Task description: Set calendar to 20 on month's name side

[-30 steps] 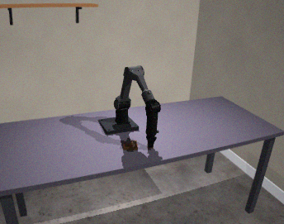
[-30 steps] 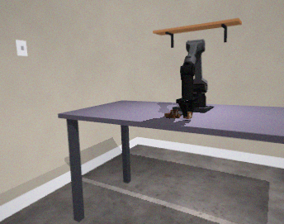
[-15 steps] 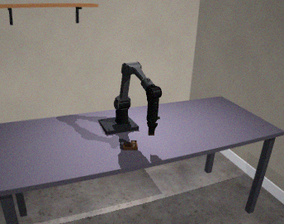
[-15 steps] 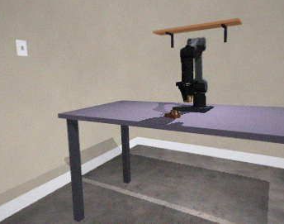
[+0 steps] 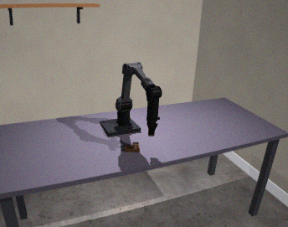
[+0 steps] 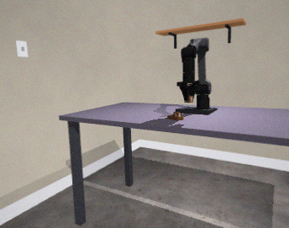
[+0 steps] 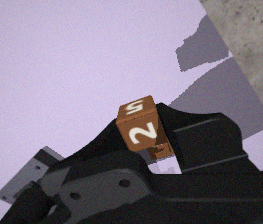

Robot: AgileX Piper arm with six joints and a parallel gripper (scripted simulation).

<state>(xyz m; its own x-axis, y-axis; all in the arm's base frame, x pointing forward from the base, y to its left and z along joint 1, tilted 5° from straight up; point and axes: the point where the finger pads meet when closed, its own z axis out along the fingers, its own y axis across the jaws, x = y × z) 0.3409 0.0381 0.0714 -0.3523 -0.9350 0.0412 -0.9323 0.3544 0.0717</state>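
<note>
The brown tray is 4 cm behind my hand, 9 cm to the right of it and 11 cm below it.
</note>
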